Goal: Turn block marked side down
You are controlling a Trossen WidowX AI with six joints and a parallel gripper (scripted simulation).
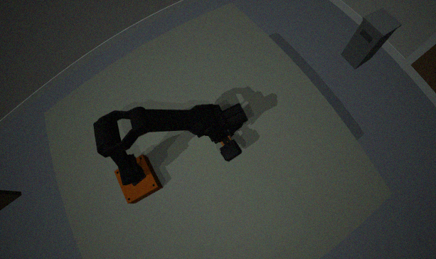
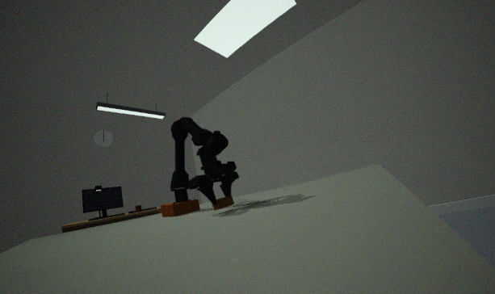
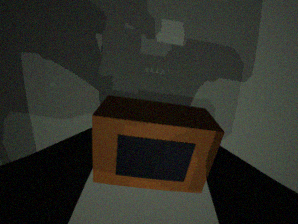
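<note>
My gripper tip is now 10 mm below the orange block.
</note>
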